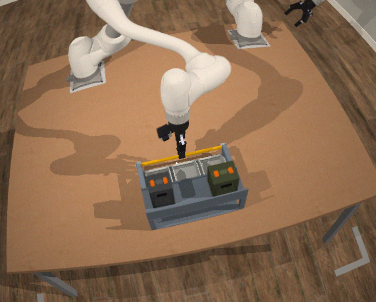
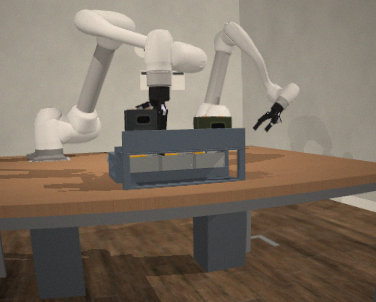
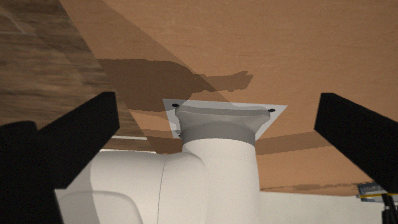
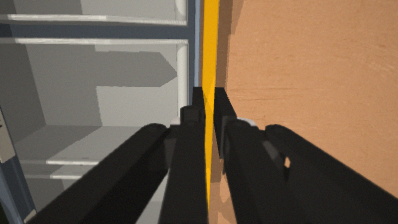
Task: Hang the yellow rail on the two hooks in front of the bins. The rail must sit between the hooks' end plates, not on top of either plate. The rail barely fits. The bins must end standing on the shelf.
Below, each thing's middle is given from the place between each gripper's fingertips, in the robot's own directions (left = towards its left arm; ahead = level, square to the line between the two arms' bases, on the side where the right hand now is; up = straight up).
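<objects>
My right gripper is 2 cm above the blue-grey shelf (image 2: 219, 139), 1 cm to the left of it and 13 cm short of it.
My left gripper is 5 cm above the blue-grey shelf, 90 cm short of it and 102 cm to the left of it. Going by its middle, the blue-grey shelf is nearer to my right gripper than to my left gripper.
</objects>
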